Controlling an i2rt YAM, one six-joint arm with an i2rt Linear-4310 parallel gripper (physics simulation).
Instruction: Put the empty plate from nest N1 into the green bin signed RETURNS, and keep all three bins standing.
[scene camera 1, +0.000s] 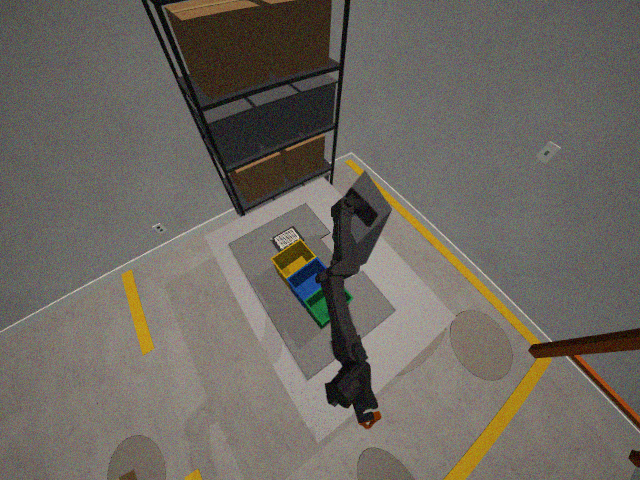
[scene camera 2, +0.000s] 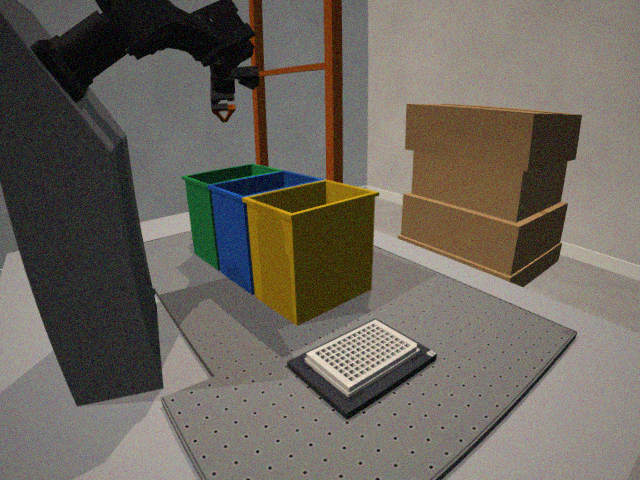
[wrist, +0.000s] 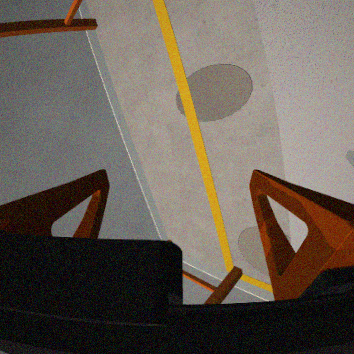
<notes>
I see my gripper (wrist: 178, 177), a green bin (scene camera 2: 200, 205), a blue bin (scene camera 2: 230, 214), a yellow bin (scene camera 2: 311, 245), a white plate (scene camera 2: 352, 362) and a dark nest (scene camera 2: 375, 391).
The green bin is seen too in scene camera 1 (scene camera 1: 316, 306). The blue bin also shows in scene camera 1 (scene camera 1: 302, 283). The yellow bin also shows in scene camera 1 (scene camera 1: 288, 261). The wrist view misses the green bin: it is out of frame. The wrist view does not show the blue bin: it is out of frame.
</notes>
